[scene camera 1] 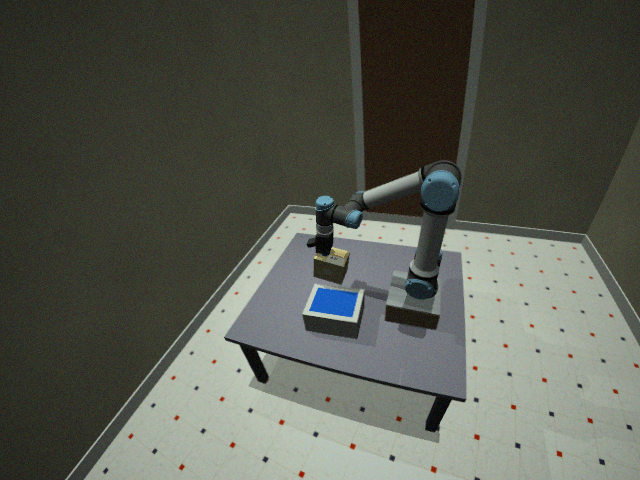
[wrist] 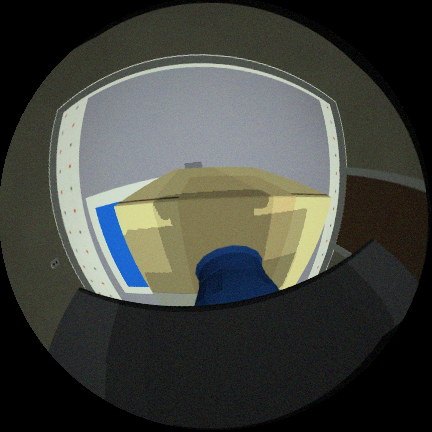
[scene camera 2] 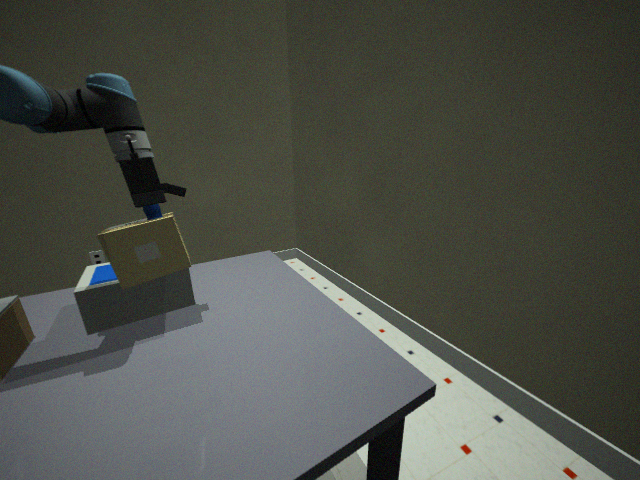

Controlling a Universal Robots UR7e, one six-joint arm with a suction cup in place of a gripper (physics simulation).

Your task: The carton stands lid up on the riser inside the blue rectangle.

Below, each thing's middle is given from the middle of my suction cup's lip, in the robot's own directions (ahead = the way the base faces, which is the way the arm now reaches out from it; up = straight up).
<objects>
Right now the tan carton (scene camera 2: 139,251) is 8 cm below my suction cup, 2 cm behind it and 1 cm to the right of it. Also, from my suction cup: riser (scene camera 2: 103,304): 23 cm below, 14 cm to the left, 7 cm behind.
</objects>
